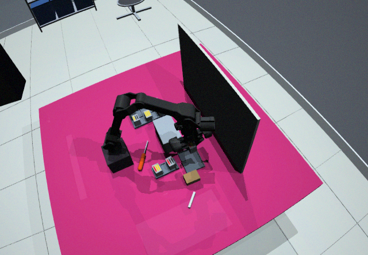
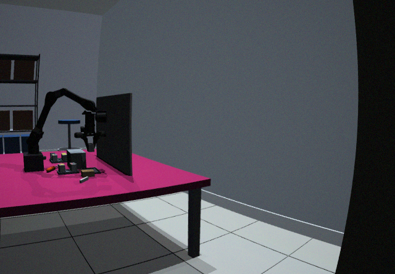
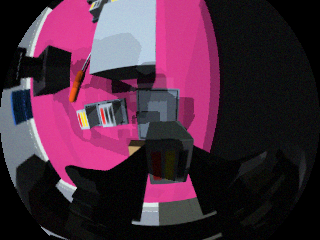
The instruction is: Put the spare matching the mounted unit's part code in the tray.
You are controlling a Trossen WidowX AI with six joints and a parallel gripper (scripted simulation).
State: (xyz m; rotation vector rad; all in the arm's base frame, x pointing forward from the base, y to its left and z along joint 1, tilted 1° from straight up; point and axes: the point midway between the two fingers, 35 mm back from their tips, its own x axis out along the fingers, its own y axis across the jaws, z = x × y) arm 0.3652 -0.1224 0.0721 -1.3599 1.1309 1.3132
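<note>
My gripper tip is now 130 mm above the dark grey tray and 10 mm past it. The rest, counted from my gripper tip: tan block 120 mm below, 100 mm to the right, 30 mm behind; mounted unit 170 mm to the left, 90 mm behind, 80 mm below; dark spare 20 mm above.
</note>
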